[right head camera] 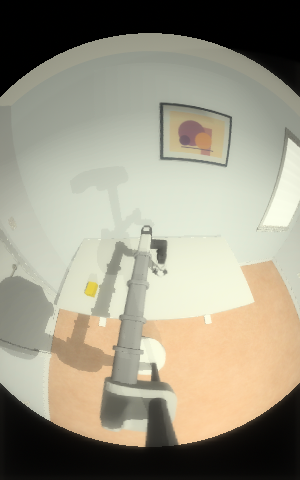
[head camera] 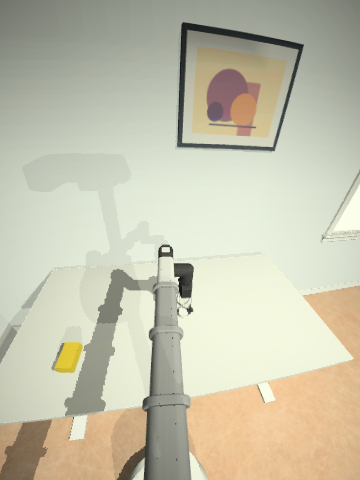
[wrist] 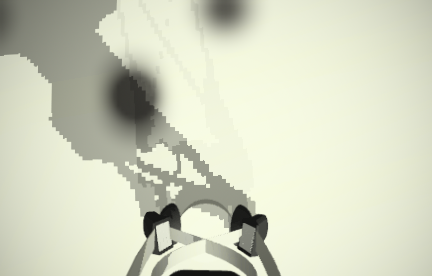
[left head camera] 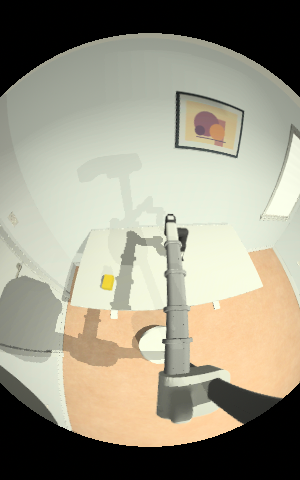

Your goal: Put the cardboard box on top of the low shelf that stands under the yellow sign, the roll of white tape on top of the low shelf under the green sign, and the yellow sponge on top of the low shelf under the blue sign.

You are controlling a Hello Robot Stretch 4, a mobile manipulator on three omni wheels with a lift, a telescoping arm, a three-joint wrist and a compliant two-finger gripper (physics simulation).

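Where they show: gripper, fingertip midpoint: [right head camera: 159, 273] [head camera: 182, 313] [wrist: 205, 220]; robot's base at its link origin: [right head camera: 144, 354] [left head camera: 159, 343].
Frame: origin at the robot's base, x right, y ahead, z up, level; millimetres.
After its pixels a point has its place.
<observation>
The white tape roll [wrist: 202, 219] @[z 717, x 84, y 642 mm] stands on the white table [head camera: 280, 325] @[z 692, x 579, y 538 mm] [left head camera: 225, 270] @[z 692, x 490, y 537 mm] [right head camera: 215, 285] @[z 692, x 517, y 529 mm]; its pale curved rim shows between the fingertips in the wrist view. My gripper [head camera: 185, 311] @[z 692, x 87, y 636 mm] [right head camera: 160, 272] @[z 692, x 87, y 636 mm] [wrist: 205, 220] @[z 692, x 87, y 636 mm] is low over the table and shut on the roll, with one dark fingertip pad at each side. In the left head camera view the arm mostly hides the fingers. The yellow sponge [head camera: 68, 357] @[z 737, x -390, y 417 mm] [left head camera: 108, 282] @[z 737, x -382, y 415 mm] [right head camera: 91, 289] @[z 737, x -379, y 414 mm] lies near the table's left front part, well left of the gripper. The cardboard box, the low shelves and the coloured signs do not show.
My telescoping arm [head camera: 166, 360] @[z 1113, x 1, y 253 mm] [left head camera: 176, 300] @[z 1113, x -2, y 210 mm] [right head camera: 131, 320] @[z 1116, x 3, y 176 mm] reaches across the table's front edge. A wall with a framed picture [head camera: 227, 102] @[z 1611, x 285, y 1098 mm] [left head camera: 210, 125] @[z 1624, x 314, y 1102 mm] [right head camera: 196, 135] @[z 1617, x 319, y 1102 mm] stands behind the table. A window is at the right. Orange-brown floor [head camera: 320, 425] @[z -28, x 996, y 216 mm] lies in front.
</observation>
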